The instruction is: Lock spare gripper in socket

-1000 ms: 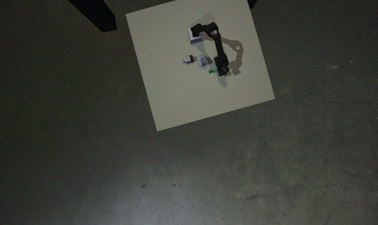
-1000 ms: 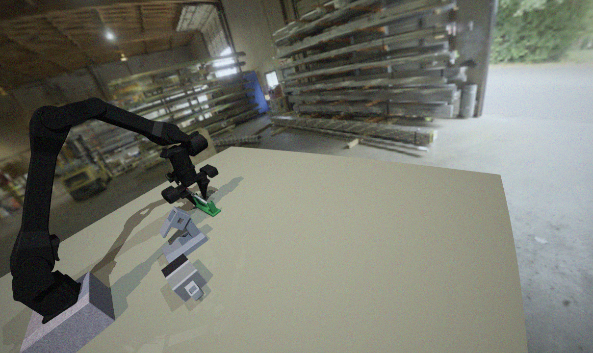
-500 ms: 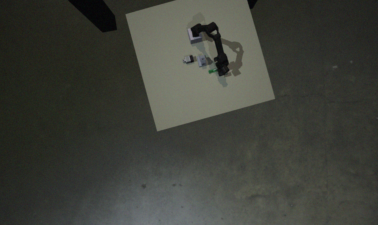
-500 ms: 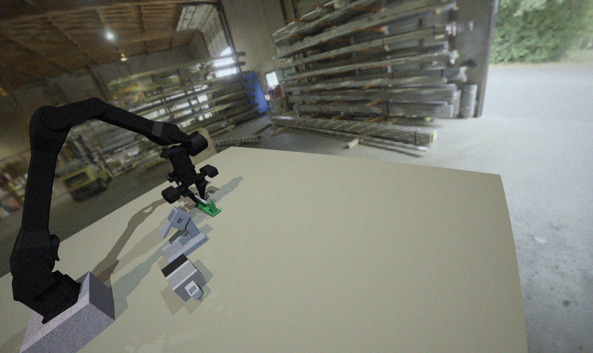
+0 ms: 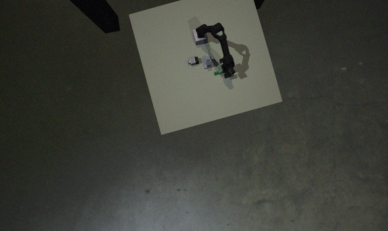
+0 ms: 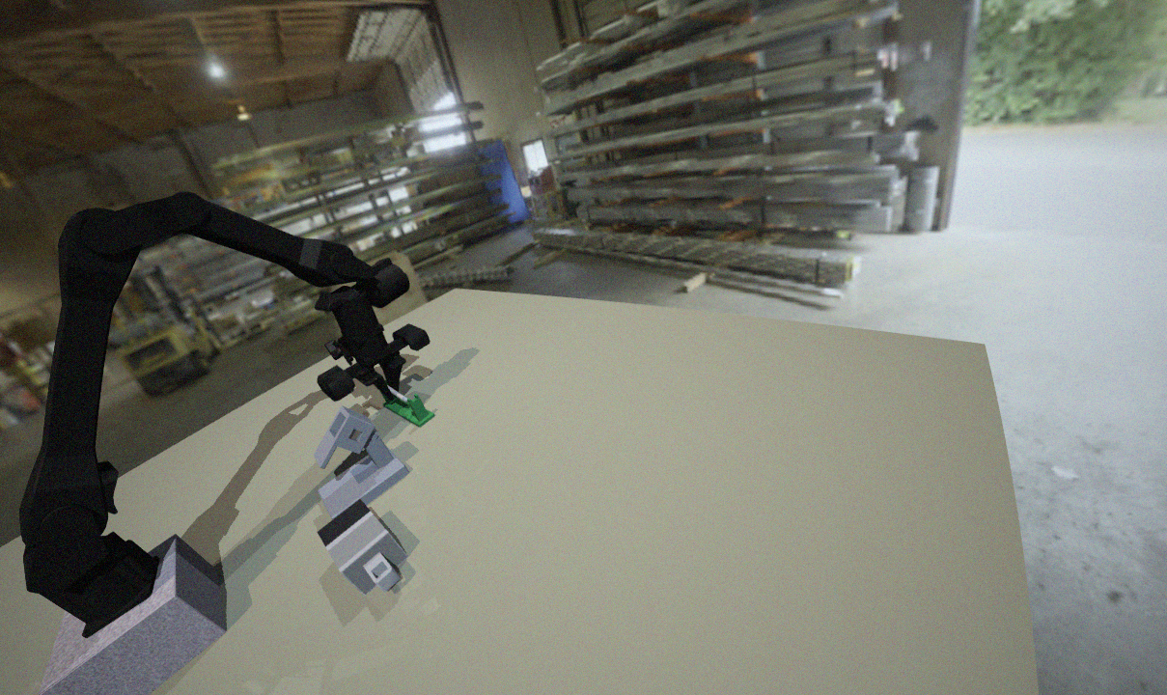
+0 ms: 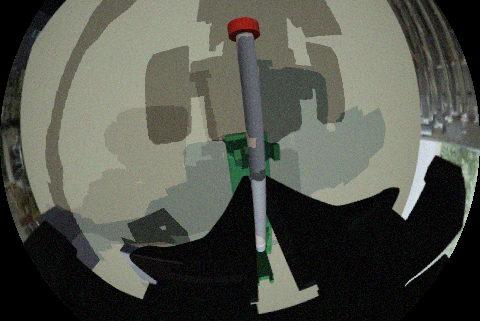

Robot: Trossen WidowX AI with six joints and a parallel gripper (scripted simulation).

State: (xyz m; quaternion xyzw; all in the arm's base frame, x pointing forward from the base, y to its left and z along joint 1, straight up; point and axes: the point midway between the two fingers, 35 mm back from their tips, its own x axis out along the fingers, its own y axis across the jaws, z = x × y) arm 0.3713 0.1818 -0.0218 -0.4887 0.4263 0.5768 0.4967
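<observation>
Right now the green cradle is 10 mm ahead of my gripper tip, 40 mm to the right of it and 10 mm above it. Also, from my gripper tip: mount: 100 mm behind, 160 mm to the right, 30 mm above; dark grey spare gripper: 140 mm behind, 300 mm to the right.
</observation>
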